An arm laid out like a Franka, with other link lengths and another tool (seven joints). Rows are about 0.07 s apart.
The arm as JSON. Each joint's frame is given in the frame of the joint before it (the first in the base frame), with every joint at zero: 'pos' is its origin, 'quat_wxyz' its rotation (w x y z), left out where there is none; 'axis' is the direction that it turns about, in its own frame. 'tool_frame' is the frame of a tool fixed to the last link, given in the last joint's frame.
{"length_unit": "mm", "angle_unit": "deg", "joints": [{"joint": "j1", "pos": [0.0, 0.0, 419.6], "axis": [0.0, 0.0, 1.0]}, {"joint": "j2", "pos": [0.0, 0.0, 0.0], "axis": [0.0, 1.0, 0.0]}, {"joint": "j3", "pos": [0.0, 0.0, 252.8], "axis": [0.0, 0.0, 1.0]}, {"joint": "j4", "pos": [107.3, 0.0, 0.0], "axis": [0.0, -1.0, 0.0]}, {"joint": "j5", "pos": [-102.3, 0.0, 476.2], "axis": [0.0, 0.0, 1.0]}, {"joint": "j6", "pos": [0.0, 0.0, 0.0], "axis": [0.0, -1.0, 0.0]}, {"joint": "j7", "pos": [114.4, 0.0, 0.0], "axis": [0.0, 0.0, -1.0]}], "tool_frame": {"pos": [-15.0, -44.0, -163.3], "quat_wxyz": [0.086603, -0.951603, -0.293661, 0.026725]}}
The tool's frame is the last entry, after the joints.
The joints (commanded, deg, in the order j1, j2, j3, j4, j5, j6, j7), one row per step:
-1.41 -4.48 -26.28 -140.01 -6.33 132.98 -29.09
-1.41 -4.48 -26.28 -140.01 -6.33 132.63 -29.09
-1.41 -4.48 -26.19 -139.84 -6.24 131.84 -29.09
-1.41 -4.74 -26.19 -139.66 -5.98 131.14 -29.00
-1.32 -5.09 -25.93 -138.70 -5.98 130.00 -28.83
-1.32 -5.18 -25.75 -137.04 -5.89 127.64 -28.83
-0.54 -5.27 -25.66 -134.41 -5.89 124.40 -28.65
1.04 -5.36 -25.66 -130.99 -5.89 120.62 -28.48
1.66 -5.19 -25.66 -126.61 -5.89 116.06 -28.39
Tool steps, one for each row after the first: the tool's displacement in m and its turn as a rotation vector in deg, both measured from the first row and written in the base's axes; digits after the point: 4 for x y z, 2 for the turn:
-0.0010 0.0004 -0.0007 0.14 0.32 -0.01
-0.0016 0.0015 -0.0007 0.42 0.87 -0.03
-0.0016 0.0018 0.0018 0.76 1.01 -0.34
0.0043 0.0026 0.0118 0.72 0.86 -0.23
0.0095 0.0008 0.0235 0.93 1.44 -0.27
0.0215 0.0033 0.0430 0.97 1.99 0.19
0.0395 0.0117 0.0695 0.87 2.33 1.31
0.0533 0.0098 0.1023 0.69 2.76 1.45

